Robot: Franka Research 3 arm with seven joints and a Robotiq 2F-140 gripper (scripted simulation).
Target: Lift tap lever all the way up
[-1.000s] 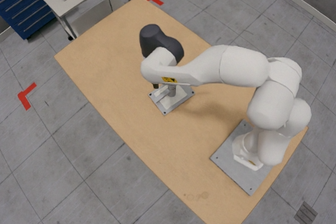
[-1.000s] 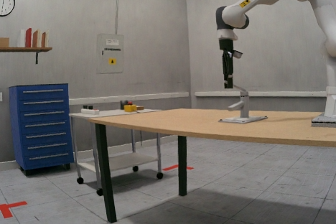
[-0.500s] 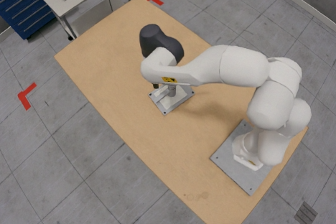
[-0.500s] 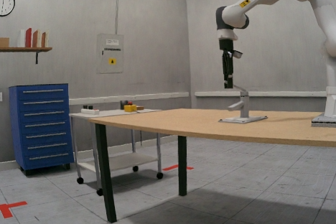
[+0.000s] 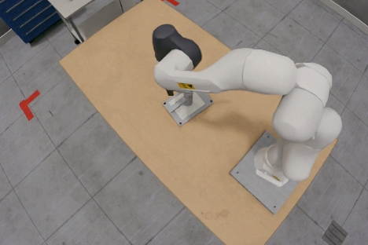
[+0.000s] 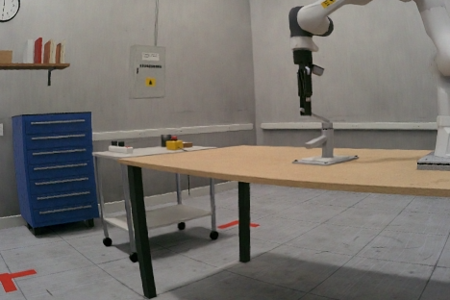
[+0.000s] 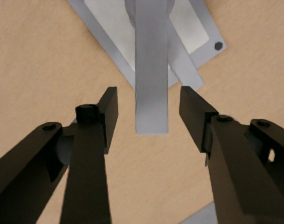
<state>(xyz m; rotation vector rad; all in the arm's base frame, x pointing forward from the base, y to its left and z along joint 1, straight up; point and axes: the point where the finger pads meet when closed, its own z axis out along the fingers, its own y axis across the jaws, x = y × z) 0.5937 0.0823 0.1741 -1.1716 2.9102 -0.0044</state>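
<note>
My gripper is now 30 mm past the flat lever, 20 mm to the left of it and 30 mm above it. Also, from my hand: grey tap (50 mm behind, 30 mm to the right, 80 mm below).
</note>
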